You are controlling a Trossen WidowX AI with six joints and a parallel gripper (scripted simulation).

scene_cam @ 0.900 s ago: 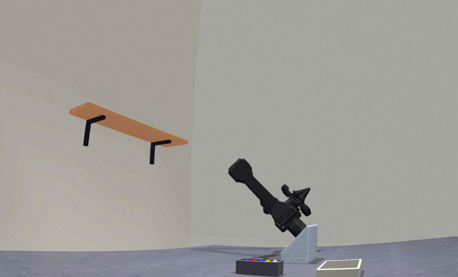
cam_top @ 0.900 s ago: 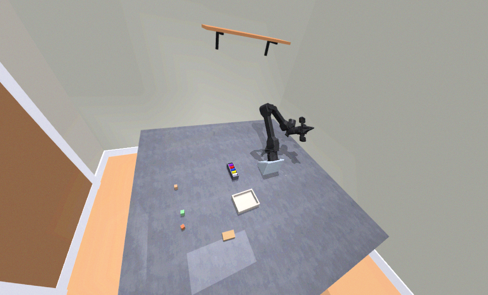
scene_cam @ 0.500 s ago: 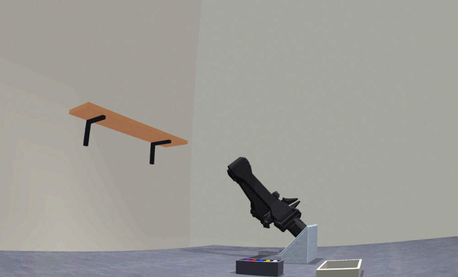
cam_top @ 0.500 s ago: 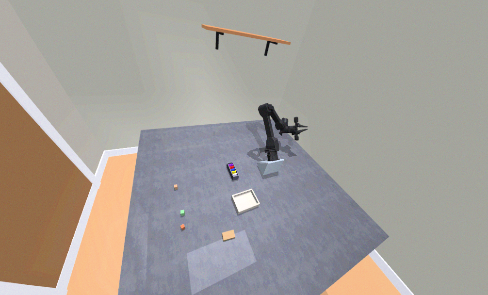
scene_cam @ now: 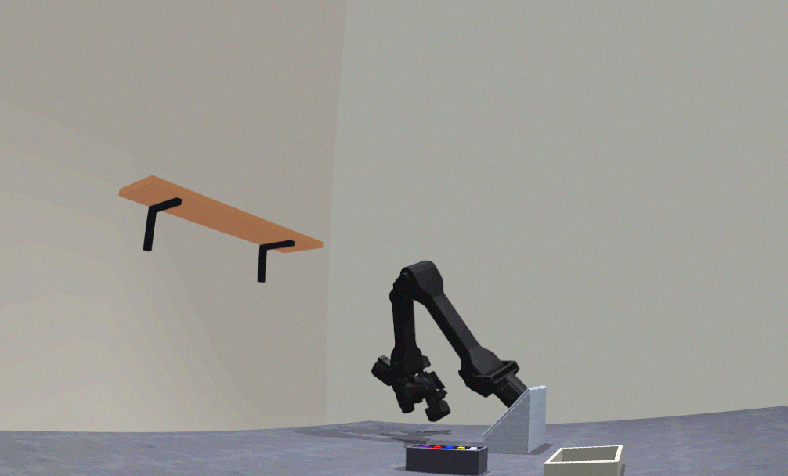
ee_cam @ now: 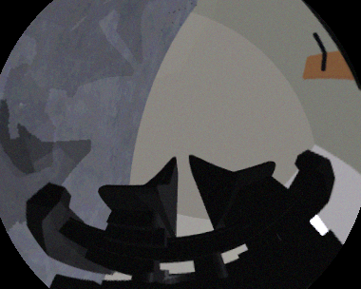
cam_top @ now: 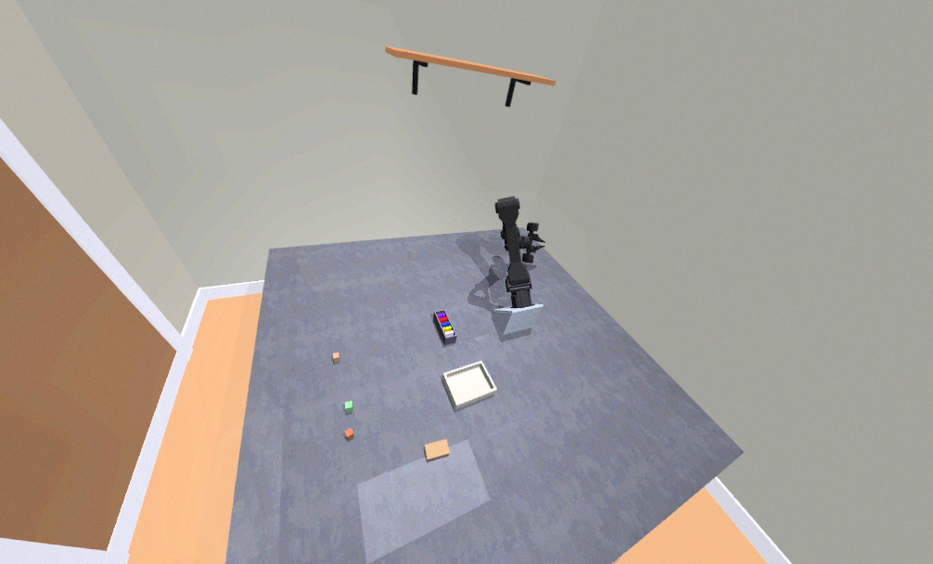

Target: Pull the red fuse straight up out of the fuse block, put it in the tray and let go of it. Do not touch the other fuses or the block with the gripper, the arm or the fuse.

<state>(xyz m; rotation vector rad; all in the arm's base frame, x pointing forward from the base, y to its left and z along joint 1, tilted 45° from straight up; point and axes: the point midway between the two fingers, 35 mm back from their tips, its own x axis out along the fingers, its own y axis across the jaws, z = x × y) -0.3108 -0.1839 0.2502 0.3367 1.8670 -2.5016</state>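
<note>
The red fuse lies 62 cm ahead of my gripper tip, 22 cm to the left of it and 9 cm below it. The rest, counted from my gripper tip: yellow fuse 62 cm ahead, 26 cm to the left, 9 cm below; then blue fuse 62 cm ahead, 24 cm to the left, 9 cm below; then purple fuse 62 cm ahead, 20 cm to the left, 9 cm below.
</note>
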